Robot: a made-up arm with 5 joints.
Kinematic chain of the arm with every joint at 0, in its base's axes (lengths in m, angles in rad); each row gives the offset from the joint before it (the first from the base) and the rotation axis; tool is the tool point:
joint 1: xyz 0 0 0.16 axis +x
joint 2: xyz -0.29 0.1 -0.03 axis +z
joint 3: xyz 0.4 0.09 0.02 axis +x
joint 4: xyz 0 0.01 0.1 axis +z
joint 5: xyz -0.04 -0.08 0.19 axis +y
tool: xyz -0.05 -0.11 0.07
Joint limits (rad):
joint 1: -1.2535..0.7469
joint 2: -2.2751..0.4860
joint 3: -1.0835..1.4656
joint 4: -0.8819..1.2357
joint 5: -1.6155..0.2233
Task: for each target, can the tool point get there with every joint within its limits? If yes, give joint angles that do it. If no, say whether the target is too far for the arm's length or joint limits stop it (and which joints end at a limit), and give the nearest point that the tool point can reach.
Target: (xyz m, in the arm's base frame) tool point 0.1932 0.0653 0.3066
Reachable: yes | joints -0.5904 0.2071 0.4378 0.7917 -1.0037
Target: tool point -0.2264 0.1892 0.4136
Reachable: yes | joints -0.9479 -1.4187 -0.1552 -0.4615 -0.8452
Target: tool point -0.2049 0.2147 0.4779
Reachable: yes | joints -0.9757 -1.2220 -0.1729 -0.2029 -0.2638
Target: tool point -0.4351 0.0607 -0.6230
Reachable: no: joint limits stop it (at a limit: joint 1, joint 3) | nearest point -0.4100 -0.1534 -0.2423 | short by 0.437 m
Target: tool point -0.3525 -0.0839 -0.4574
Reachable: no: joint limits stop it (at a limit: joint 1, joint 3) | nearest point -0.3452 -0.1762 -0.2574 | short by 0.220 m
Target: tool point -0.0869 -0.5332 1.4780
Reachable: no: too far | nearest point -0.1935 -0.2313 0.7318 | short by 0.812 m
